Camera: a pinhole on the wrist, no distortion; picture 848 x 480 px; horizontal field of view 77.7 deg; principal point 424.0 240.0 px. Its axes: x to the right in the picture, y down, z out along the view. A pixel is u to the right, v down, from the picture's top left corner.
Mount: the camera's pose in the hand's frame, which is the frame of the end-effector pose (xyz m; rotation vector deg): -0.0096 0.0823 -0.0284 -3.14 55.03 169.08
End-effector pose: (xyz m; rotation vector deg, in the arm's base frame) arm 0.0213 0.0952 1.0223 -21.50 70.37 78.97
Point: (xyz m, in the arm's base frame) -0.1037 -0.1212 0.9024
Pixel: behind the camera
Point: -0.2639 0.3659 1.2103
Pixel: 311.3 27.2
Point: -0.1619 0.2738 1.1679
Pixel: 344.8 101.3
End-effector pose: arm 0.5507 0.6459 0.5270 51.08 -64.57 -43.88
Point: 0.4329 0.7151 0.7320
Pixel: 401.0 231.2
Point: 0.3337 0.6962 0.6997
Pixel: 441.5 422.1
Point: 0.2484 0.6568 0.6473
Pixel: outside the picture
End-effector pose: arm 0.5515 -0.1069 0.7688 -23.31 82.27 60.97
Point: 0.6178 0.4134 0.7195
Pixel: 141.1 444.7
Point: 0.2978 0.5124 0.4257
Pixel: outside the picture
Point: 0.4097 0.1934 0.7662
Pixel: 115.6 139.5
